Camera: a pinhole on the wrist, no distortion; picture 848 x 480 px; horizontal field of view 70.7 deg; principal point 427.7 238.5 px. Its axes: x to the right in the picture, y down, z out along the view. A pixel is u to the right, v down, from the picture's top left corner.
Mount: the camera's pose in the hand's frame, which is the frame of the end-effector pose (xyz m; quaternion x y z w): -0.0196 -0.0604 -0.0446 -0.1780 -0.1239 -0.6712 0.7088
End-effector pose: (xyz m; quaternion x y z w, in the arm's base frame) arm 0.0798 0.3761 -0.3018 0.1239 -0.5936 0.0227 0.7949
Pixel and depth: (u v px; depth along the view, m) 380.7 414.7 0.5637
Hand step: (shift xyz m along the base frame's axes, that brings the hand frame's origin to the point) -0.3946 0.0979 0.3218
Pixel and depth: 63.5 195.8 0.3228
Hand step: -0.2145 0.2107 0.0537
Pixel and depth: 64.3 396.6 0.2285
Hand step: -0.1100 0.1309 0.0974
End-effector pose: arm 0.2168 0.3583 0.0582 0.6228 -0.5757 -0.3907 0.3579
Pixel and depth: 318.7 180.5 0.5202
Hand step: -0.4591 0.0253 0.0479
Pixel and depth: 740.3 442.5 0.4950
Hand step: -0.4041 -0.1883 -0.3060
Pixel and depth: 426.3 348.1 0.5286
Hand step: -0.4512 -0.1216 -0.0466
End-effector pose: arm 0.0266 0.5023 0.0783 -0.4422 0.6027 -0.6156 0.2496
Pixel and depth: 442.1 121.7 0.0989
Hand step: 0.0609 0.0057 0.0075
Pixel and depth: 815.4 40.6 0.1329
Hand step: 0.1403 -0.0063 0.0559
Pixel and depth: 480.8 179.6 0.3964
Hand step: 0.2797 -0.1580 -0.1161
